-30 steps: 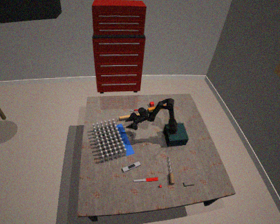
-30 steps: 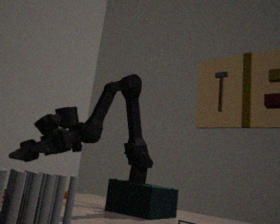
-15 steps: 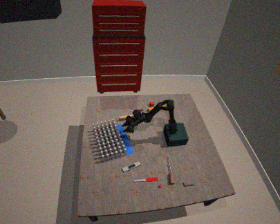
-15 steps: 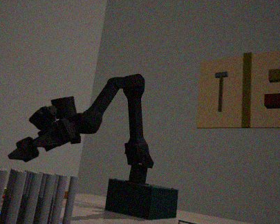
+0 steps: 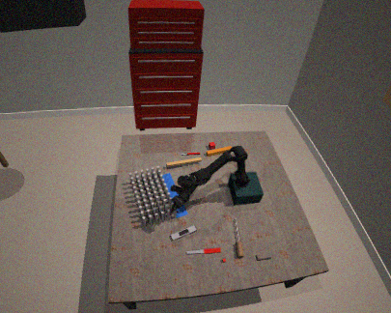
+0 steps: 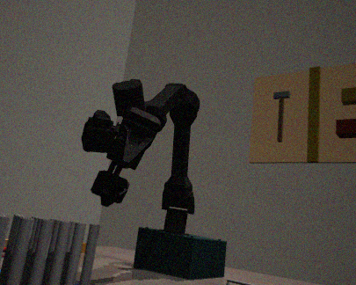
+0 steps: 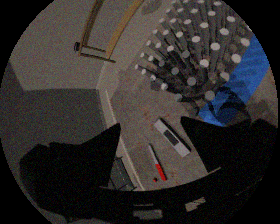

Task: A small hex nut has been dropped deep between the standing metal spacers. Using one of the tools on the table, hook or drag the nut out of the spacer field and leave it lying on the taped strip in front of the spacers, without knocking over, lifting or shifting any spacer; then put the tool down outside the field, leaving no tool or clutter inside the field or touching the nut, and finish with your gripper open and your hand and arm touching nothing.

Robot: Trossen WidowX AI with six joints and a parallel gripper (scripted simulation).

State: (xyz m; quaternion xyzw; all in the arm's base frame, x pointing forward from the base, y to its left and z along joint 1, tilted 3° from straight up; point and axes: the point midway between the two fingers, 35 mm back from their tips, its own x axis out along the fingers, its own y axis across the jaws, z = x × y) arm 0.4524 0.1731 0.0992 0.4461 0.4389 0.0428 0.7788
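The hook tool is 39 cm behind my gripper tip, 16 cm below it and 12 cm to the left of it. Also, from my gripper tip: blue taped strip: 23 cm to the right, 17 cm below, 2 cm behind; red-handled tool: 59 cm to the right, 17 cm below, 17 cm behind; red bit: 28 cm to the left, 27 cm behind, 17 cm below.
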